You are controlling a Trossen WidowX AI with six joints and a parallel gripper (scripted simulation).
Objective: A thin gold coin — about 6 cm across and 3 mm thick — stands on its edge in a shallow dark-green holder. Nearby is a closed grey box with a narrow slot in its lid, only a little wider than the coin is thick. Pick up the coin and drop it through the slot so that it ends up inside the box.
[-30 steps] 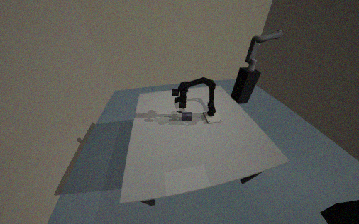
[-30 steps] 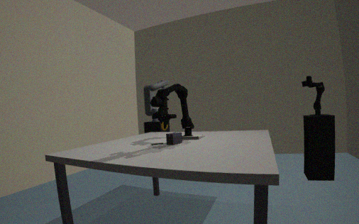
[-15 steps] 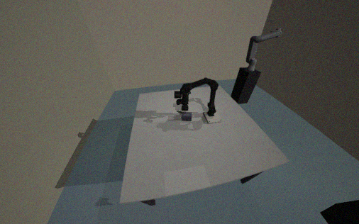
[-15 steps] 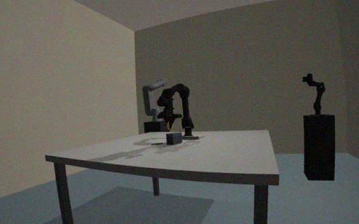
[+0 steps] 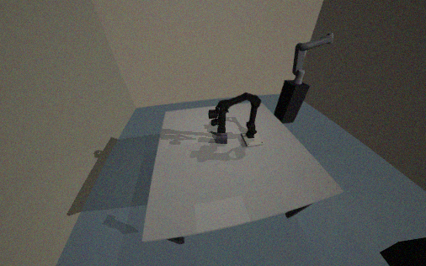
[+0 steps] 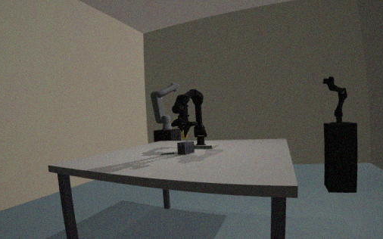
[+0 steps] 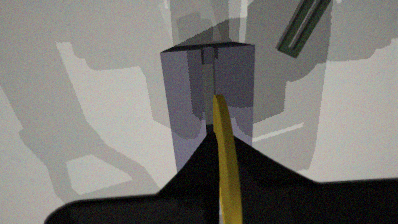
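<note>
The gold coin lies 20 mm above my gripper tip.
</note>
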